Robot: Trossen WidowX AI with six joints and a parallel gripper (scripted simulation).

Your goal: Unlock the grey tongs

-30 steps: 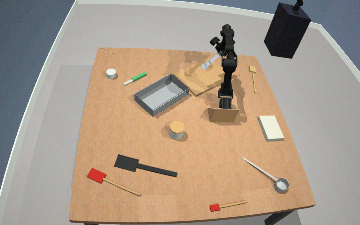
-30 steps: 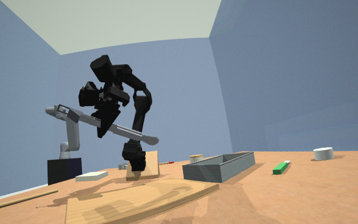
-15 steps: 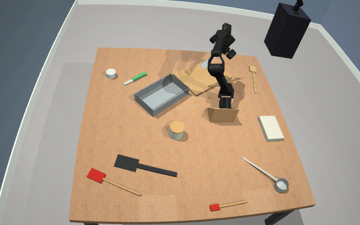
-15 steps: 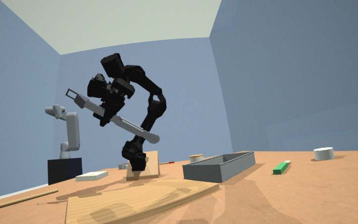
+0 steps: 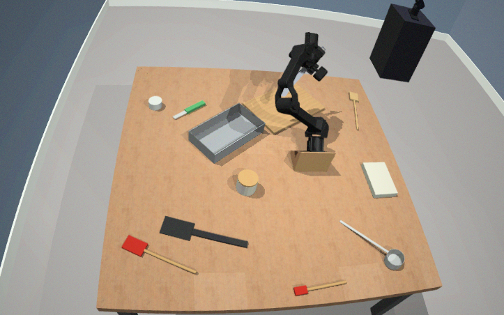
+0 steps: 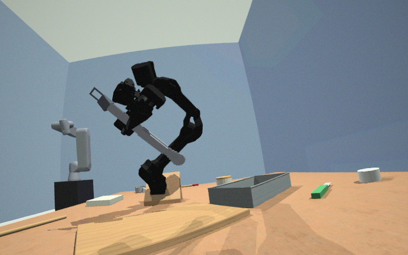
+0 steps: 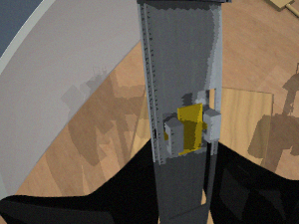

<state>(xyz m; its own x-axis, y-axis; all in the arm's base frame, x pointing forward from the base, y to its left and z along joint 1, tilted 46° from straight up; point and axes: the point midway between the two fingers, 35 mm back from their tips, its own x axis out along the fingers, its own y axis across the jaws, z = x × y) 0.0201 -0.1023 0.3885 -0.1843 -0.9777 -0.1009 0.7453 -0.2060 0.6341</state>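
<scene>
My gripper tip is now 40 mm below the yellow lock piece, 10 mm to the right of it and 10 mm past it. Also, from my gripper tip: wooden board (230 mm below, 60 mm ahead, 20 mm to the left); then grey roasting tin (360 mm ahead, 250 mm to the left, 200 mm below); then green-handled tool (540 mm ahead, 230 mm below, 100 mm to the left).
</scene>
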